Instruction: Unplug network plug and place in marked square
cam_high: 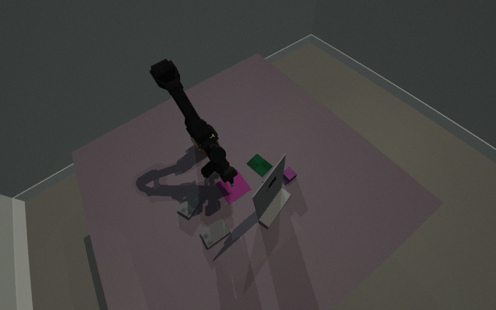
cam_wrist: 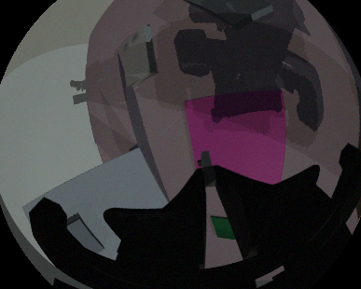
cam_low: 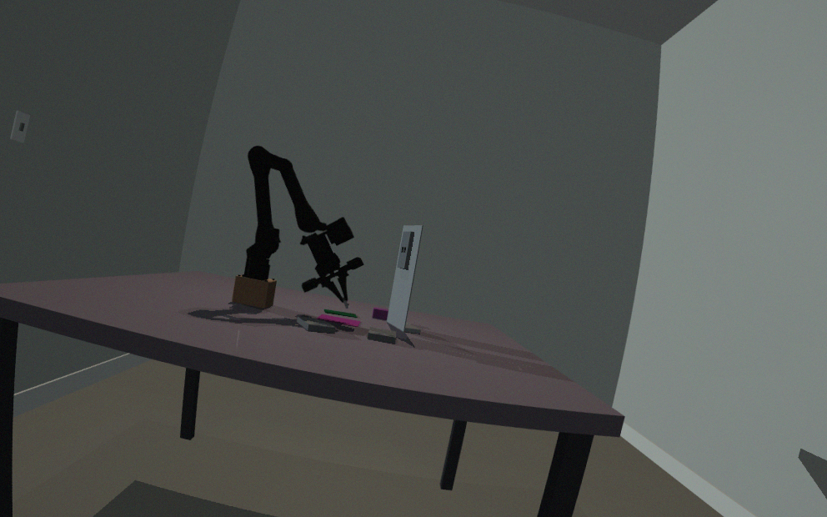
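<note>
Right now my gripper tip is 10 mm past the magenta square and 60 mm above it. The rest, counted from my gripper tip: upright grey panel (160 mm ahead, 100 mm to the left, 90 mm above); green board (30 mm behind, 160 mm to the left, 60 mm below).
</note>
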